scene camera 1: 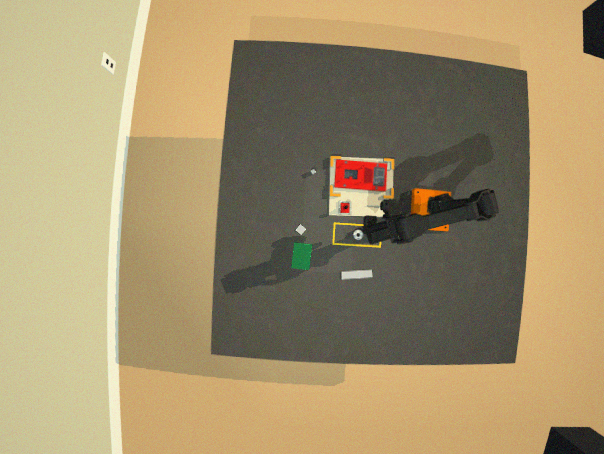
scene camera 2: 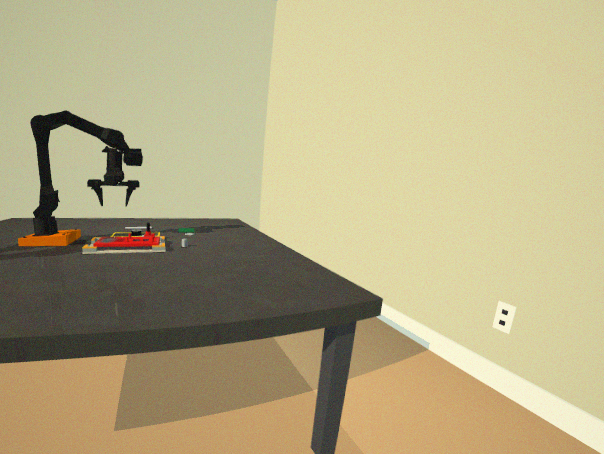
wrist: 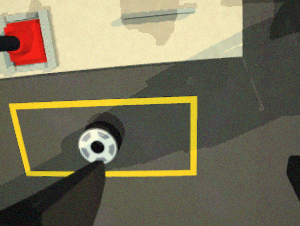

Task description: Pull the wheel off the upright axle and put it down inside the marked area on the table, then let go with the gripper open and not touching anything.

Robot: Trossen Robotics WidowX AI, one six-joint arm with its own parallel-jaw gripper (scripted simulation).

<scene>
red fixture: scene camera 1; scene camera 2; not seen in the wrist view (out of frame)
same spot on red fixture: (scene camera 1: 372, 176) = (scene camera 2: 115, 239)
</scene>
